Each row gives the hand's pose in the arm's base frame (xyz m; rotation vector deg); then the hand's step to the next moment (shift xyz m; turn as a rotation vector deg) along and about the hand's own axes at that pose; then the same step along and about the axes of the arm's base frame.
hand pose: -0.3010 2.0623 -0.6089 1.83 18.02 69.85
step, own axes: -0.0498 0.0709 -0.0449 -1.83 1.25 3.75
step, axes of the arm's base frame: -0.0917 -0.0278 -0.0183 -0.75 -0.72 4.23
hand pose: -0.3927 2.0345 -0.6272 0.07 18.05 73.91
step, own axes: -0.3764 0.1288 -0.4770 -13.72 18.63 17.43
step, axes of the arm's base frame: -0.3221 -0.4016 -0.3475 -16.84 -4.63 23.11
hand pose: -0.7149 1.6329 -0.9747 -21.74 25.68 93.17
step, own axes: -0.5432 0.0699 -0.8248 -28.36 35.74 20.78
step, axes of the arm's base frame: -0.0284 -0.8859 -0.4412 -32.31 -16.95 34.38
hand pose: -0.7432 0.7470 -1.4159 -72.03 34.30 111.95
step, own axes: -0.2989 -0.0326 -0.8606 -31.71 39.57 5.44
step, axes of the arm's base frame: 0.5958 -0.6847 -0.0852 -25.64 -31.29 31.06
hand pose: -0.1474 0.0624 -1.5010 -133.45 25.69 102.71
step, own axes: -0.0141 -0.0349 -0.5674 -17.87 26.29 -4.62
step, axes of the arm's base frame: 0.5263 -0.1423 0.1616 -8.77 -23.79 19.73
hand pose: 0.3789 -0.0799 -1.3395 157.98 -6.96 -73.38
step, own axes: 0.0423 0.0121 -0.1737 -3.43 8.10 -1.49
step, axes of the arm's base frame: 0.1597 -0.0071 0.0809 -1.31 -7.56 4.55
